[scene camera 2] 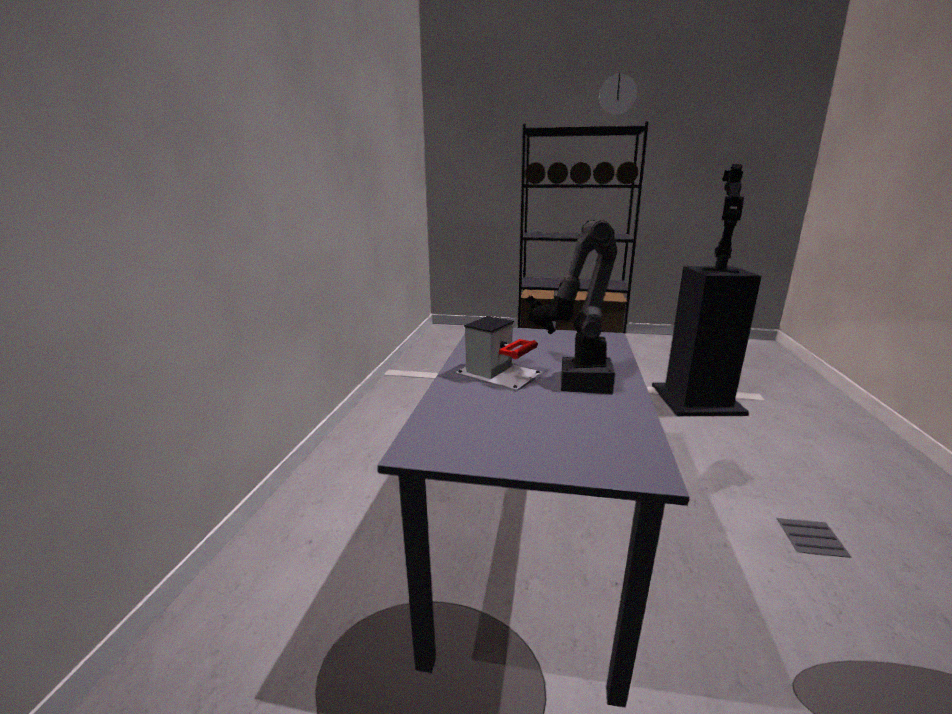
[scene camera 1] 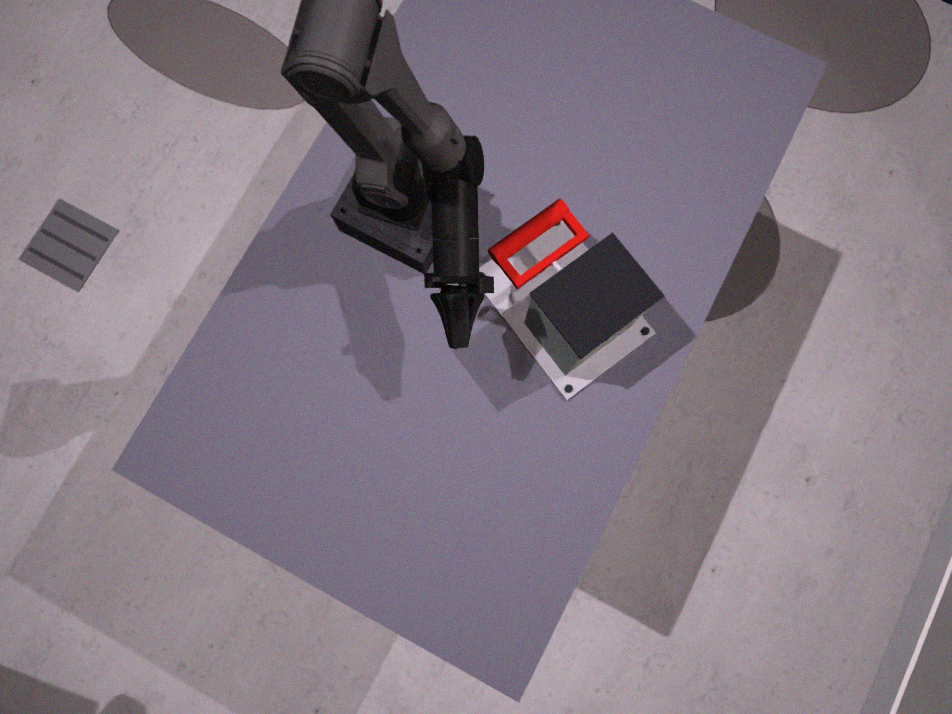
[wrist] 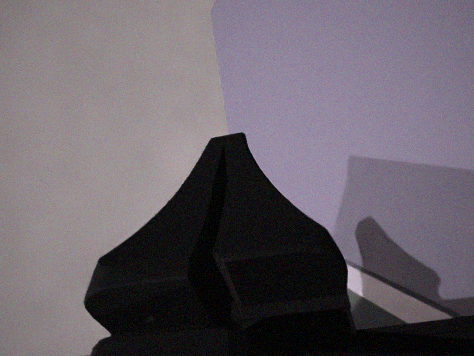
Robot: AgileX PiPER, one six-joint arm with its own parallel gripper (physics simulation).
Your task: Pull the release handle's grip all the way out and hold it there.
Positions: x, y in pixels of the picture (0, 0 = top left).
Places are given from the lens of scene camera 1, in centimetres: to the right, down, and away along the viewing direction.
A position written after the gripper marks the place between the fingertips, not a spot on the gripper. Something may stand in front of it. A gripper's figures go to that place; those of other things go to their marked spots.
gripper (scene camera 1: 458, 347): -2, -1, 87
red release handle grip (scene camera 1: 500, 252): 3, -14, 94
white base plate (scene camera 1: 512, 304): 6, -8, 104
